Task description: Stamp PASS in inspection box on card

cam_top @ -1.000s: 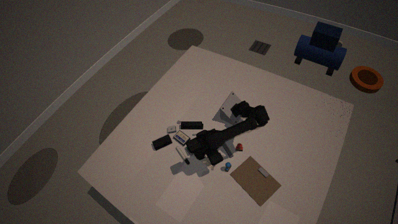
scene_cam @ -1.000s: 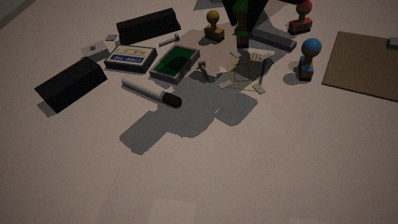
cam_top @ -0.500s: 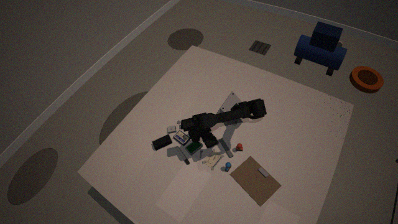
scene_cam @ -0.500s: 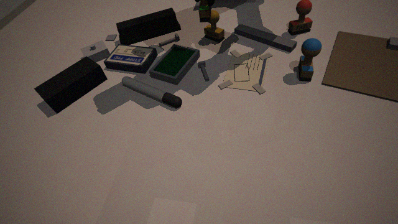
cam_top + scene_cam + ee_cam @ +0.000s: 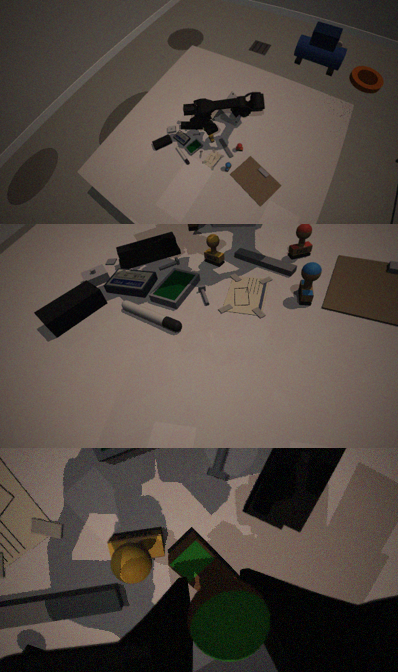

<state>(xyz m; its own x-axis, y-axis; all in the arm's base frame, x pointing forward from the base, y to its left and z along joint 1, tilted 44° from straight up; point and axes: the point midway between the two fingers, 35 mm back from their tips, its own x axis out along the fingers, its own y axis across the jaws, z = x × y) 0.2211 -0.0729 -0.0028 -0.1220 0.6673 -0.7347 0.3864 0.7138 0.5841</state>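
The yellow stamp lies 8 cm below my gripper tip, 4 cm to the left of it and 2 cm ahead of it. The rest, counted from my gripper tip: green-topped stamp (right at my gripper tip); then green ink pad (12 cm ahead, 9 cm below, 1 cm to the right); then grey bar (15 cm to the left, 9 cm below, 1 cm ahead).
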